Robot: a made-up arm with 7 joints.
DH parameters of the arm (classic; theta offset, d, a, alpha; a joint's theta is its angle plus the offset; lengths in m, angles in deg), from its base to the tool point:
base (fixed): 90 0.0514 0 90
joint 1: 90 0.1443 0.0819 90
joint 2: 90 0.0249 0.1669 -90
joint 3: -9.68 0 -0.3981 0
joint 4: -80.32 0.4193 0.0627 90
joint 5: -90 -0.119 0.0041 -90
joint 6: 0 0.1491 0.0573 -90
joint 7: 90 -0.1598 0.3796 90
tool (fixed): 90 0.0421 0 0
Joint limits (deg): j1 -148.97..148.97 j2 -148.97..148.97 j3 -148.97..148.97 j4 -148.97..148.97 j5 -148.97..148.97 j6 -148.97..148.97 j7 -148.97..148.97
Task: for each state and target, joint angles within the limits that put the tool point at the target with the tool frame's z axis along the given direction. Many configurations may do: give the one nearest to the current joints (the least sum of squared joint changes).
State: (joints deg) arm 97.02 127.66 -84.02 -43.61 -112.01 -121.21 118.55
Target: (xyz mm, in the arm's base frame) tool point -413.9 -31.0 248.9 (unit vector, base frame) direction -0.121 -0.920 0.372
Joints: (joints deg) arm 70.15 139.49 -109.71 -8.53 -146.37 -145.83 121.61
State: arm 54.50 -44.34 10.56 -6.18 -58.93 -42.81 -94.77
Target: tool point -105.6 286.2 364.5 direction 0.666 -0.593 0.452
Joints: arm 38.05 -1.93 25.77 23.98 -78.87 -66.02 -130.19
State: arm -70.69 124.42 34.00 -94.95 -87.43 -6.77 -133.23
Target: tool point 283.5 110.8 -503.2 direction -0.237 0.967 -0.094
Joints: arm -91.40 69.51 71.04 -120.03 -58.42 44.16 -148.97
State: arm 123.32 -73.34 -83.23 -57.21 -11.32 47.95 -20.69
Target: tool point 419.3 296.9 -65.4 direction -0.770 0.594 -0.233
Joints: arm 122.39 -57.84 -106.22 -89.53 -43.72 81.86 -31.81
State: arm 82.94 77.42 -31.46 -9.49 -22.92 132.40 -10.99
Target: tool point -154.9 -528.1 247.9 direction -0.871 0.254 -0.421
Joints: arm 42.37 135.54 1.15 6.62 -52.62 101.09 10.97
